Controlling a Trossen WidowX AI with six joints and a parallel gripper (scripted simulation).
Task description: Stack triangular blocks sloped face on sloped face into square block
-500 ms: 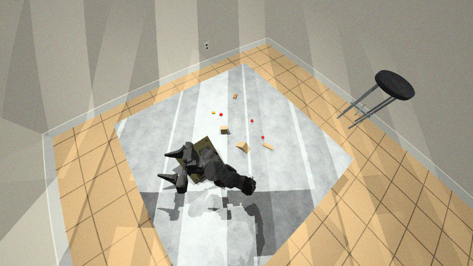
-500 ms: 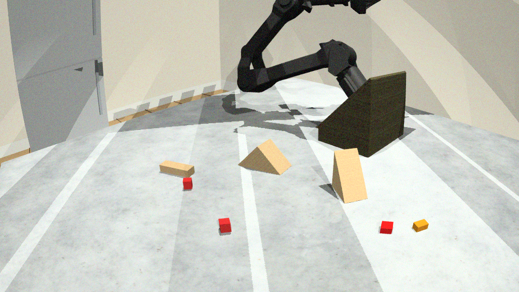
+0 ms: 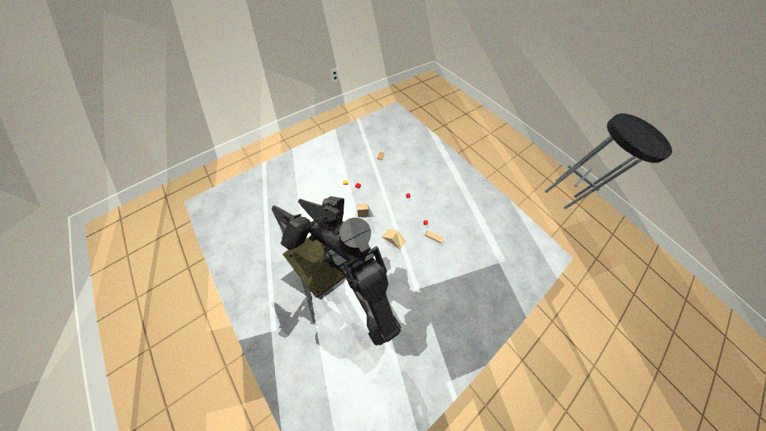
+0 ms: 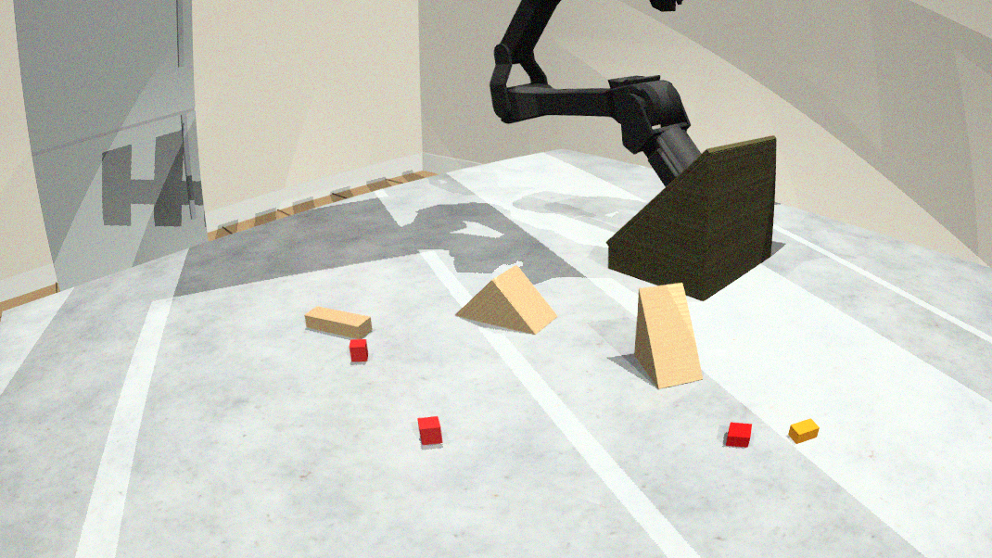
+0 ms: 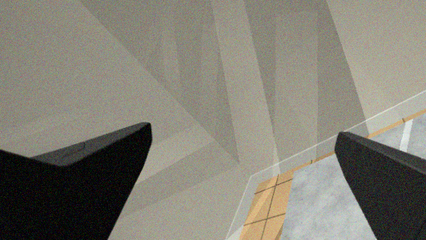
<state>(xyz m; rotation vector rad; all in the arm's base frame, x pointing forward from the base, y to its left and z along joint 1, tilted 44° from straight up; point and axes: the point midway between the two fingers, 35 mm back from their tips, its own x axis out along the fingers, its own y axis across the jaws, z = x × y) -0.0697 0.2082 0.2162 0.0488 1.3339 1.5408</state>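
Right now my gripper tip is 300 mm short of the triangular block, 80 mm to the left of it and 410 mm above it. Round my gripper tip: orange block 250 mm ahead, 280 mm to the left, 430 mm below; flat tan plank 450 mm ahead, 170 mm to the right, 420 mm below.
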